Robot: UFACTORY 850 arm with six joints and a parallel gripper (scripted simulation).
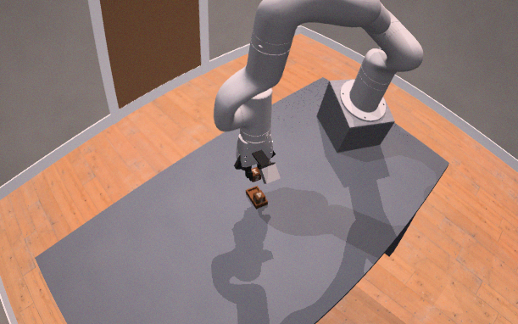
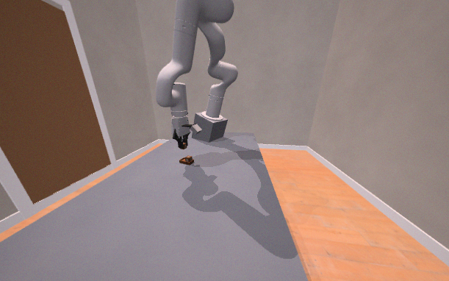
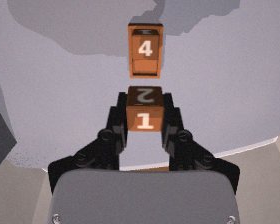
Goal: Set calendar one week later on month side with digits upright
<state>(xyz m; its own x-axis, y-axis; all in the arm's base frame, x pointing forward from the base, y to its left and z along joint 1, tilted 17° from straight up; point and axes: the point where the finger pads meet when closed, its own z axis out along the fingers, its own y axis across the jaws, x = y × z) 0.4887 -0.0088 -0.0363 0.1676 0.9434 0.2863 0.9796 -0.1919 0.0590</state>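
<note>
Now: hand 2 cm to the right of the brown wooden calendar tray and 11 cm above it. From my hand the other things lie so: number cube (1 cm below).
</note>
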